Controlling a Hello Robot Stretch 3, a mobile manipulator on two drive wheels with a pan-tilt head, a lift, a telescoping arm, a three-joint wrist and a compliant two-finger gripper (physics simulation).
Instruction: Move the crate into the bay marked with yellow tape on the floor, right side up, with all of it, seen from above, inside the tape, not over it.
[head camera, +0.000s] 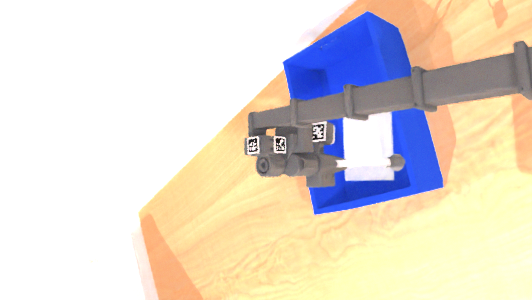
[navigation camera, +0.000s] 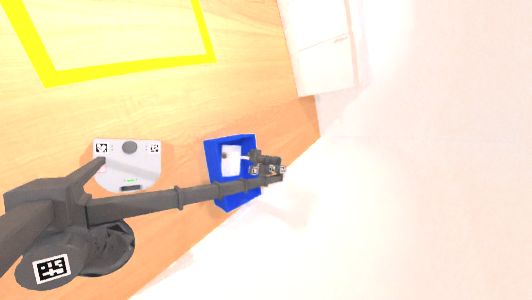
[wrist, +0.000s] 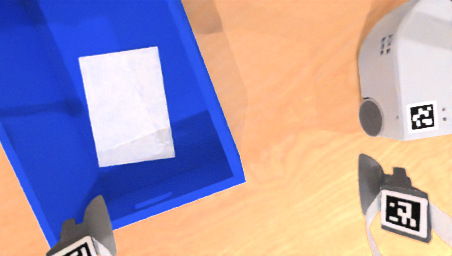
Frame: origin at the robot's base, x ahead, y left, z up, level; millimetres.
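Where they show: gripper, between the fingertips: (navigation camera: 235, 154) (wrist: 233, 194); robot's base, origin of its link: (navigation camera: 129, 146).
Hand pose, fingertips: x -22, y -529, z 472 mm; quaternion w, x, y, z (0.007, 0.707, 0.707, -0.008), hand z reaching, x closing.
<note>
Things, the pixels of their top centre, and the offset from my fingertips.
- blue crate, centre of its top: (wrist: 83, 67) (head camera: 341, 116) (navigation camera: 241, 171) dy -239, dx -174, dz -252 mm
- white sheet, centre of its top: (wrist: 127, 108) (head camera: 366, 140) (navigation camera: 231, 160) dy -261, dx -102, dz -446 mm
The blue crate (head camera: 425, 150) (navigation camera: 215, 162) (wrist: 205, 125) stands upright on the floor, open side up, outside the taped bay. A white sheet (head camera: 367, 137) (navigation camera: 230, 166) (wrist: 127, 105) lies flat on its bottom. The yellow tape (navigation camera: 135, 68) shows at the top left of the navigation view. My gripper (head camera: 397, 162) (navigation camera: 225, 156) (wrist: 233, 194) is open and empty. In the wrist view one fingertip overlaps the crate's near corner and the other shows over the floor to the right. The outer views show the fingers over the crate; one finger hides the other, and their height is unclear.
My arm (head camera: 382, 97) (navigation camera: 200, 192) reaches across above the crate. My grey base (navigation camera: 127, 165) (wrist: 415, 75) stands beside the crate, on the left in the navigation view. A white cabinet (navigation camera: 325, 60) stands at the upper middle there. A pale surface borders the wooden floor near the crate.
</note>
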